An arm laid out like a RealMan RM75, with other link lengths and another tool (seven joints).
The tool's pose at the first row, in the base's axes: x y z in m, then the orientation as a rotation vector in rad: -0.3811 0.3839 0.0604 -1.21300 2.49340 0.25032
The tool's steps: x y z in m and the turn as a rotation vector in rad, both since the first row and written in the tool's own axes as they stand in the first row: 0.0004 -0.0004 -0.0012 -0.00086 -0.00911 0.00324; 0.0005 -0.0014 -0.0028 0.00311 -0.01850 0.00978; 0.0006 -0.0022 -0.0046 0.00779 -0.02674 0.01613; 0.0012 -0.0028 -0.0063 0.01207 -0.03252 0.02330; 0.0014 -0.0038 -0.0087 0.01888 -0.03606 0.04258; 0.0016 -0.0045 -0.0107 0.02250 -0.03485 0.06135; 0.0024 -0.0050 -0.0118 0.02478 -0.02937 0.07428; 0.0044 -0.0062 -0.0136 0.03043 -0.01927 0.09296; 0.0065 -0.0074 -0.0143 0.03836 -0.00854 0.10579
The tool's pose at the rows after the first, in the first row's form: -0.3813 0.3830 0.0613 -1.20560 2.48793 0.25721; -0.3809 0.3818 0.0628 -1.19219 2.48357 0.25892; -0.3808 0.3807 0.0644 -1.17925 2.47991 0.25905; -0.3811 0.3794 0.0657 -1.16650 2.47890 0.25857; -0.3810 0.3779 0.0679 -1.13898 2.48706 0.25674; -0.3810 0.3767 0.0696 -1.11514 2.49931 0.25624; -0.3813 0.3754 0.0703 -1.10057 2.51169 0.25365; -0.3820 0.3727 0.0712 -1.07930 2.53088 0.24571; -0.3824 0.3702 0.0710 -1.06446 2.54645 0.23300
